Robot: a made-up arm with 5 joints.
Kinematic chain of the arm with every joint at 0, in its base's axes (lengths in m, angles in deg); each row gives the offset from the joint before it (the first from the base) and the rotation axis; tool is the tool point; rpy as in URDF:
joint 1: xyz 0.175 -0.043 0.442 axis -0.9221 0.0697 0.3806
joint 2: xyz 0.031 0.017 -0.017 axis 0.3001 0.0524 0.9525
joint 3: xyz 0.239 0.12 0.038 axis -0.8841 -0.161 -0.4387
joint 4: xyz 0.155 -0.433 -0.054 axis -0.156 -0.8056 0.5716
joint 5: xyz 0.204 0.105 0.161 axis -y
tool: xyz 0.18 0.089 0.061 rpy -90 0 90
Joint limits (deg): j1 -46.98..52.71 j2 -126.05..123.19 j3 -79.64..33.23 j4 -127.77..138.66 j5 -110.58..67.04
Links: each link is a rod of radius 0.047 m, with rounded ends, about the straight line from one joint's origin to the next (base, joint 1, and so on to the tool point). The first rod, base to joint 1, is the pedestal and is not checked.
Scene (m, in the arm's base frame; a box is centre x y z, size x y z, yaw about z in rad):
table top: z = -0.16
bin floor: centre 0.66 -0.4 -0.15 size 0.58 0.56 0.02 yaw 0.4
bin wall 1: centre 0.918 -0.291 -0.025 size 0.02 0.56 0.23 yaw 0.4
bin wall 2: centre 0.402 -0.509 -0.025 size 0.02 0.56 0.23 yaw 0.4
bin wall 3: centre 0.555 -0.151 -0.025 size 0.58 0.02 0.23 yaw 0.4
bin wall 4: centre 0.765 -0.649 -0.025 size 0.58 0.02 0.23 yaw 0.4
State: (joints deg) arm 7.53 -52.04 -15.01 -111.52 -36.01
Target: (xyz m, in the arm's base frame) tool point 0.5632 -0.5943 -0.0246
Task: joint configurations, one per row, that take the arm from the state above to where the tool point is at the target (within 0.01 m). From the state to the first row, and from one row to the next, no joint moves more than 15 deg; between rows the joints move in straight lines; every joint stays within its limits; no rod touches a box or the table.
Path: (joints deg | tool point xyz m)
1: 18.92 -39.36 -12.94 -114.57 -48.94 | 0.4554 -0.6897 0.1842
2: 30.31 -26.69 -10.87 -117.63 -61.86 | 0.5632 -0.5943 0.2401
3: 20.23 -31.32 -18.24 -113.54 -52.14 | 0.5578 -0.6102 0.1064
4: 10.14 -35.96 -25.60 -109.46 -42.42 | 0.5632 -0.5943 -0.0246

